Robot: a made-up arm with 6 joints.
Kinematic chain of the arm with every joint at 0, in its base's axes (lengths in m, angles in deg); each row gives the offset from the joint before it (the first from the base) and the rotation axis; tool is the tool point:
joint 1: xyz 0 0 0.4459 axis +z
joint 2: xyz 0 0 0 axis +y
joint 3: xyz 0 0 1.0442 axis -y
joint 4: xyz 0 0 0 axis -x
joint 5: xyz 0.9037 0 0 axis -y
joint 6: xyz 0 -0.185 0 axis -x
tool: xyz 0 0 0
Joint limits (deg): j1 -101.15..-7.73 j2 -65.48..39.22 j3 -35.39..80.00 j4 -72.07..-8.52 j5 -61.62..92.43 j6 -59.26..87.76
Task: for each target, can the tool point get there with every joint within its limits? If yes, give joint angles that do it. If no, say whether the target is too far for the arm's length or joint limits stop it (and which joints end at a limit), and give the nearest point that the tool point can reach.
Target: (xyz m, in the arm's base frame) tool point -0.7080 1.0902 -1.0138
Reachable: no: joint limits stop it (at a limit: joint 1, joint 2, joint 3) | nearest point -0.2131 -0.7080 0.3384 | short by 2.304 m
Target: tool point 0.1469 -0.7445 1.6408
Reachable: yes | joints -72.75 -8.26 12.31 -64.20 -37.69 30.18
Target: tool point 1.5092 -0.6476 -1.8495
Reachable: no: too far | nearest point 0.8628 -0.3702 0.3768 | short by 2.335 m
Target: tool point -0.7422 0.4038 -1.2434
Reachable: no: joint limits stop it (at a limit: joint 1, joint 2, joint 3) | nearest point -0.2275 -0.7114 0.3401 | short by 2.004 m
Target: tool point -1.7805 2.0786 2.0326
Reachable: no: too far | nearest point -1.0957 1.2791 1.4223 | short by 1.217 m
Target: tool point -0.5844 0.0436 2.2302
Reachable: yes | joints -21.55 -32.73 60.91 -19.74 31.41 -27.83
